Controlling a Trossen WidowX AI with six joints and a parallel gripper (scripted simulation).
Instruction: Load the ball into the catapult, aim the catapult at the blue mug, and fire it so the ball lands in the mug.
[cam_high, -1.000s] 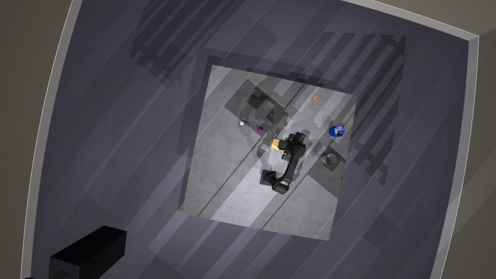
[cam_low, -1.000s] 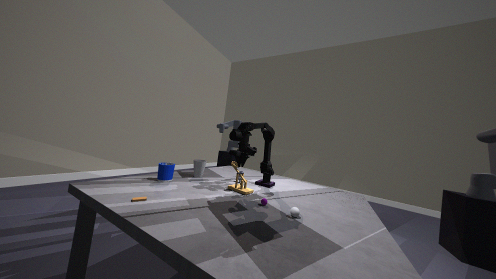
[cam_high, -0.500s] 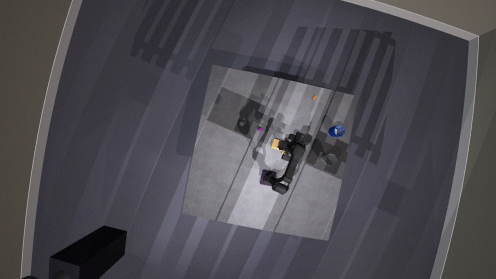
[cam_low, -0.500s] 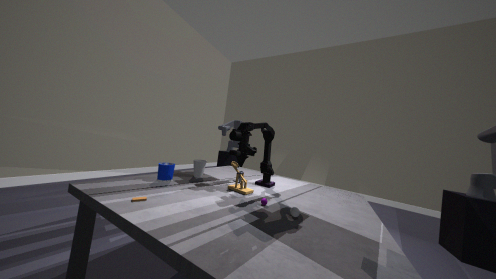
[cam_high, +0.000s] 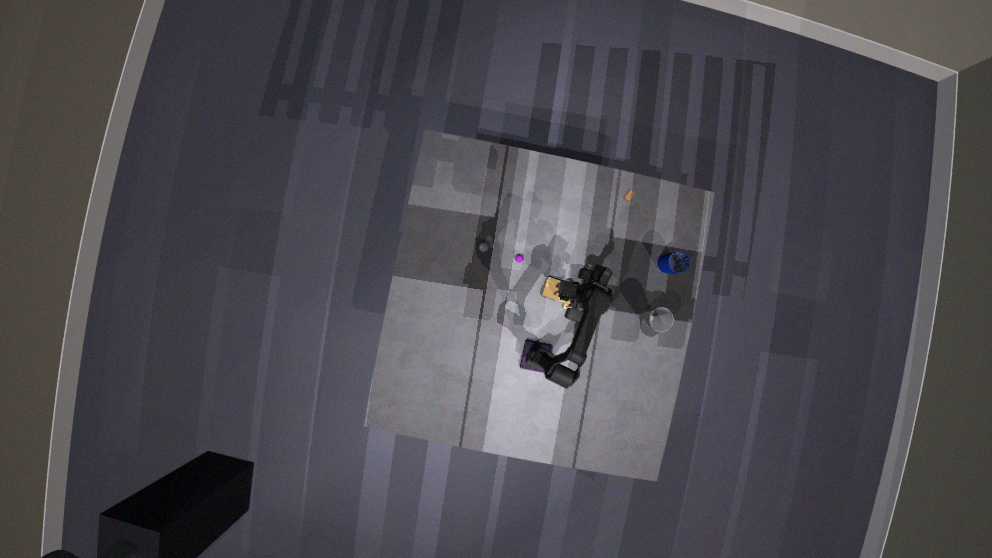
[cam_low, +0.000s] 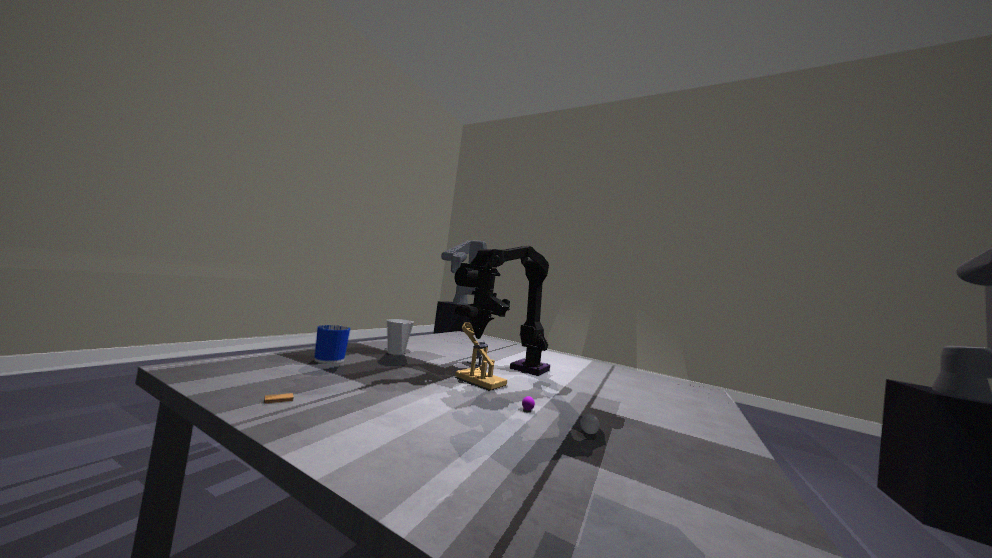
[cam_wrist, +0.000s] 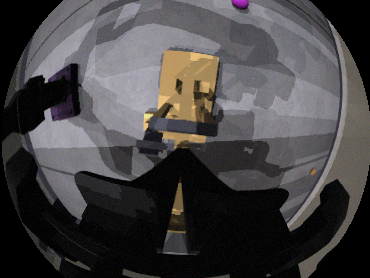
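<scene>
The wooden catapult is 2 cm behind my gripper tip and 5 cm below it. Round my gripper tip: purple ball (11 cm ahead, 22 cm to the left, 11 cm below); then white ball (13 cm ahead, 38 cm to the left, 10 cm below); then white cup (4 cm behind, 36 cm to the right, 9 cm below).
</scene>
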